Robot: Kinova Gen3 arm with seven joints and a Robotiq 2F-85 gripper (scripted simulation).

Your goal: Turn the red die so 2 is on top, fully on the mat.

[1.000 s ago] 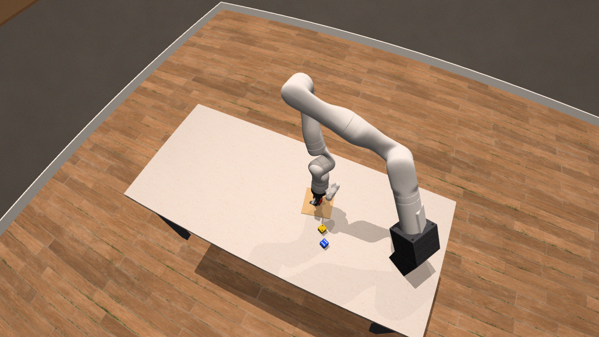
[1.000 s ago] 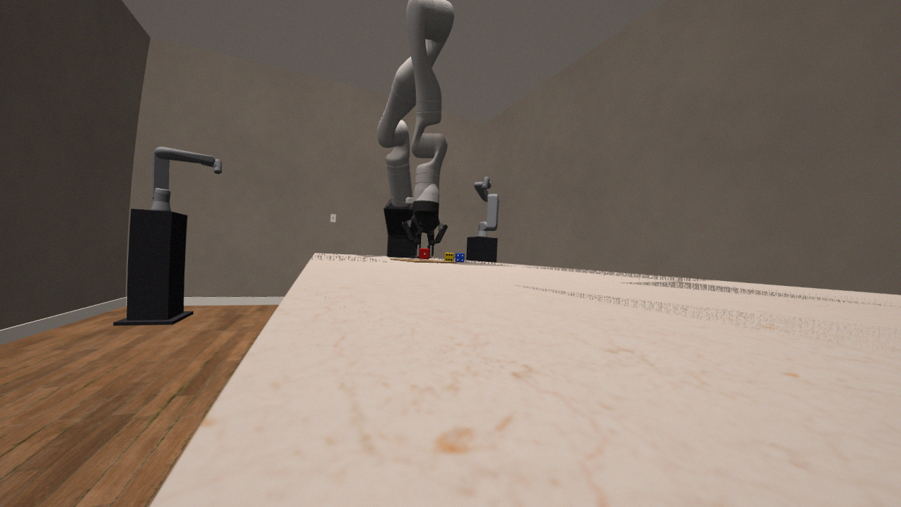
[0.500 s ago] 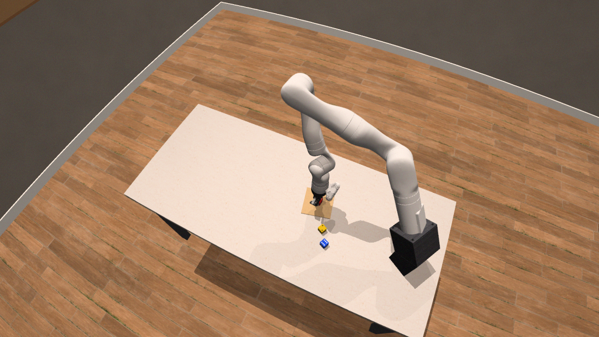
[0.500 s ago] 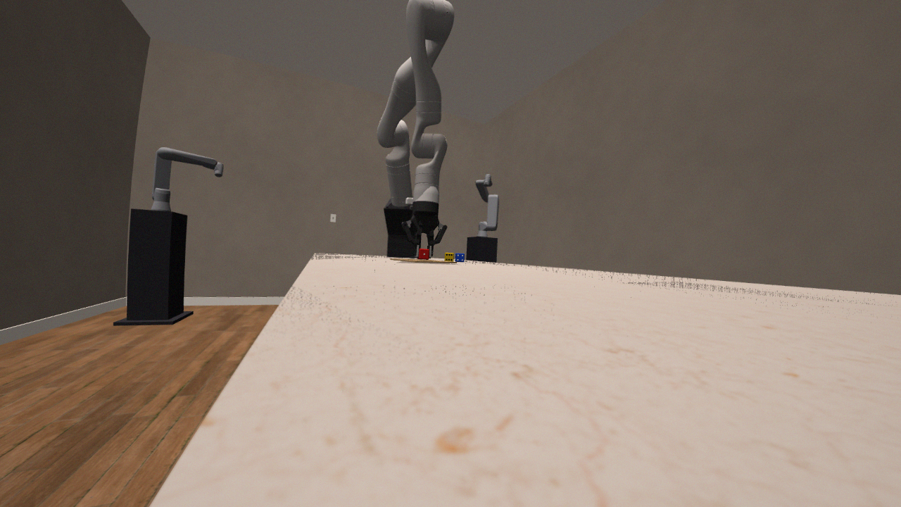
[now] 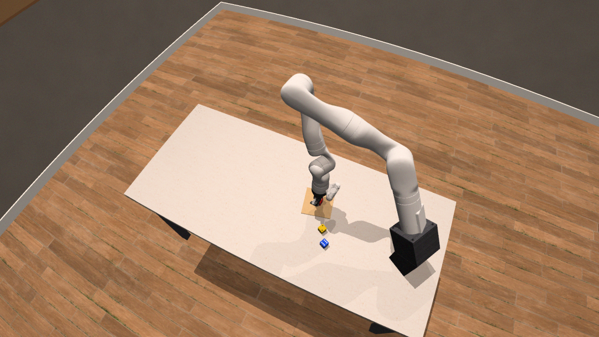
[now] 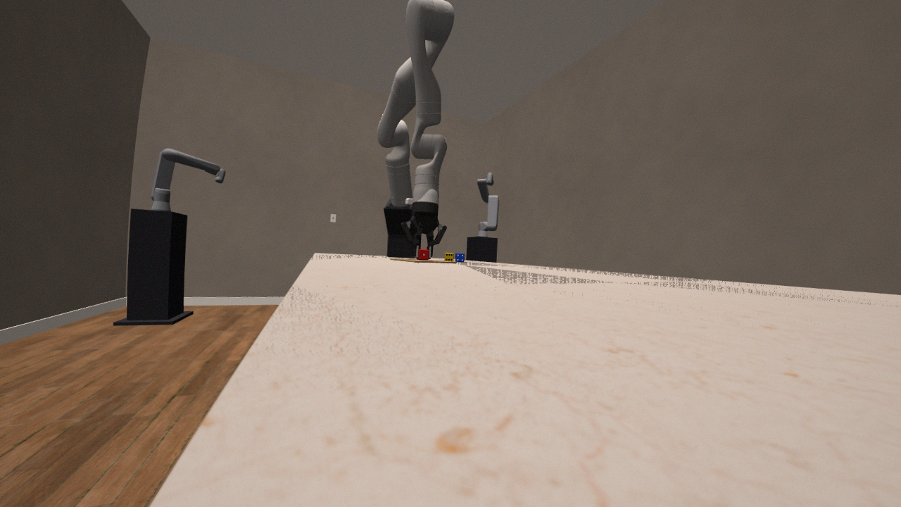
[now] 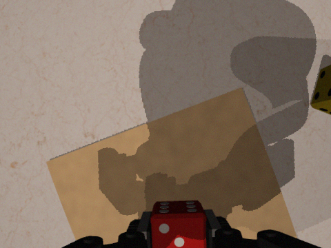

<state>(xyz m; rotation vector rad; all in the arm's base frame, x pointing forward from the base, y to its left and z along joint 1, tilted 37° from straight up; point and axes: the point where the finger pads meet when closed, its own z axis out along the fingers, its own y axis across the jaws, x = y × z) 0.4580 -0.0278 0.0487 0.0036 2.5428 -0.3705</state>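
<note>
The red die is 1 cm below my hand. Round my hand: blue die 18 cm to the left, 11 cm behind, 1 cm below; yellow die 12 cm to the left, 7 cm behind, 1 cm below; tan mat 2 cm below.
</note>
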